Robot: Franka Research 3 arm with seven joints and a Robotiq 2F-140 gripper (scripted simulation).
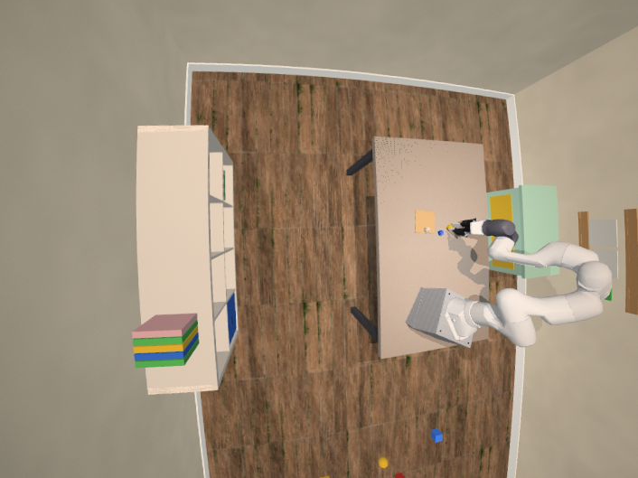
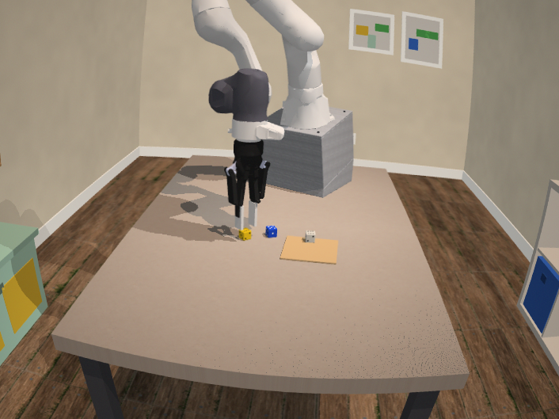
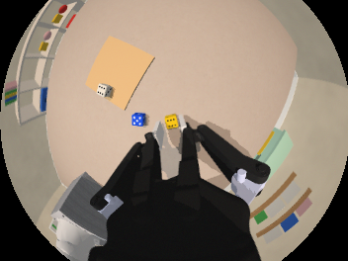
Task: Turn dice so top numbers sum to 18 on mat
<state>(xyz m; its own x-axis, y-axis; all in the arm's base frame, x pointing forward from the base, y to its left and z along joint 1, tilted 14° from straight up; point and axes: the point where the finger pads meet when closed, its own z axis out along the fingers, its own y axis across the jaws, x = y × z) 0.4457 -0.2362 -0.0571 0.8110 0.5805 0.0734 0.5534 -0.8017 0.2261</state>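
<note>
The yellow die lies 50 mm below my hand. Also, from my hand: blue die (20 mm behind, 70 mm to the left, 50 mm below); white die (20 mm ahead, 170 mm to the left, 50 mm below); mat (70 mm ahead, 160 mm to the left, 60 mm below).
</note>
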